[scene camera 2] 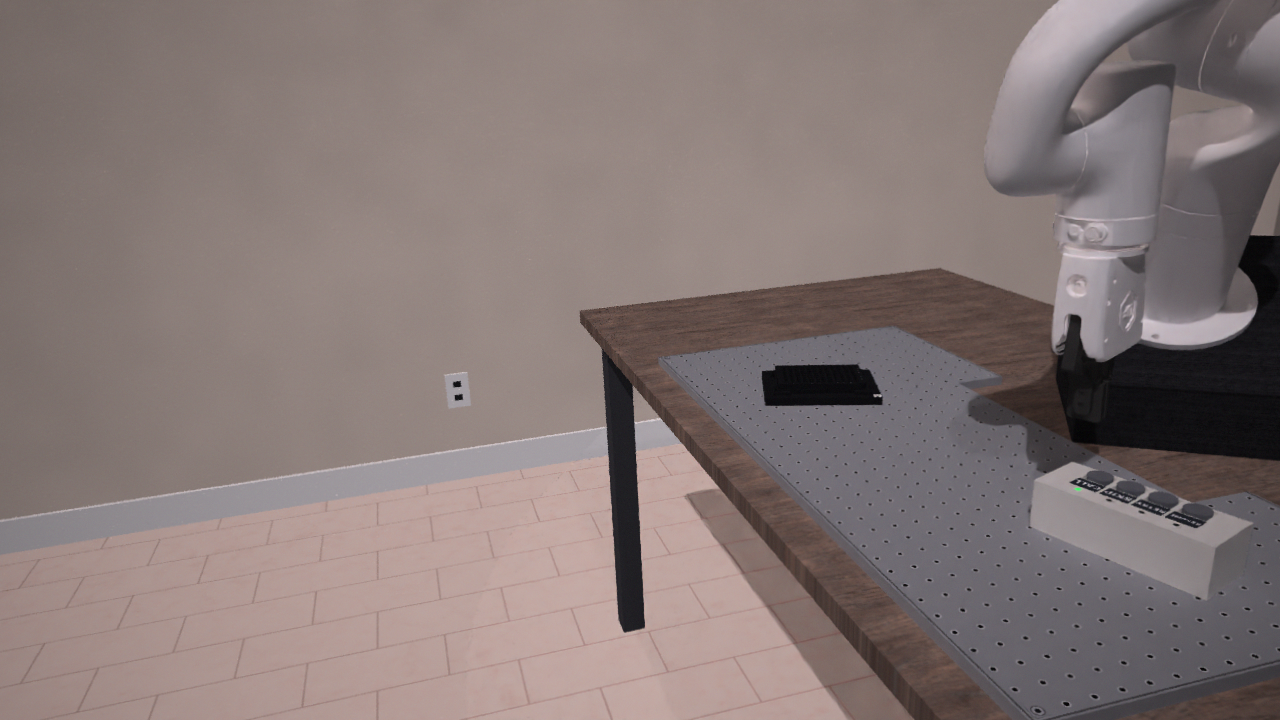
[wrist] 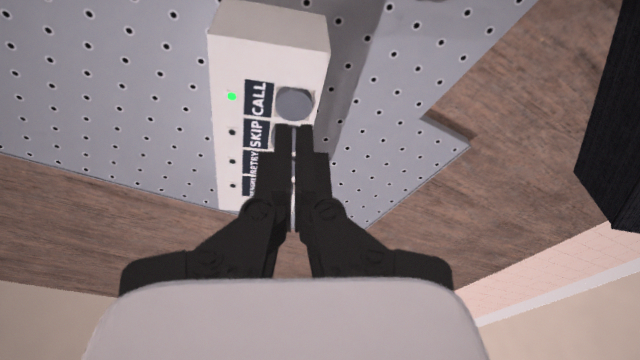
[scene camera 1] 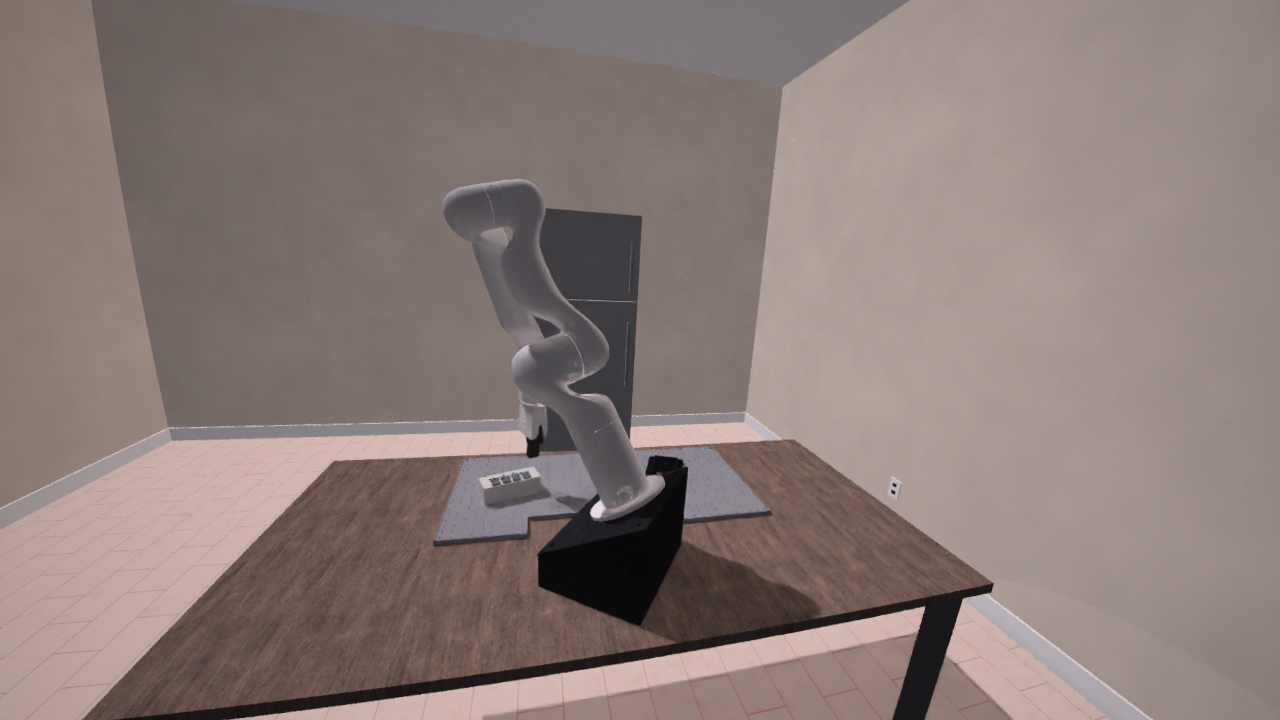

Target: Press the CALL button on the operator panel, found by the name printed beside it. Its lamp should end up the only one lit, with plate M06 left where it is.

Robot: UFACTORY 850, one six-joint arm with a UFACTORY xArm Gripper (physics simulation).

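Note:
The white operator panel (scene camera 1: 512, 491) (scene camera 2: 1118, 548) (wrist: 270, 65) has a row of several grey round buttons with printed names. The CALL button (scene camera 2: 1100, 477) (wrist: 294, 104) is at one end, and the green lamp (scene camera 2: 1078, 489) (wrist: 231, 96) beside its name is lit. The other lamps, by SKIP, RETRY and the last name, are dark. My gripper (scene camera 1: 534, 453) (scene camera 2: 1086, 431) (wrist: 293, 147) is shut and empty, raised above the panel; its fingers partly cover the other buttons in the wrist view. A black ribbed plate on a black base (scene camera 2: 820, 385) lies apart from the panel; no M06 marking is readable.
The panel stands on a grey perforated board (scene camera 1: 478, 530) (scene camera 2: 904, 501) on the wooden table (scene camera 1: 358, 608) (scene camera 2: 805, 311) (wrist: 75, 210). The arm's black pedestal (scene camera 1: 608, 573) (wrist: 607, 150) stands beside the board. A dark grey cabinet (scene camera 1: 595, 259) is behind the table.

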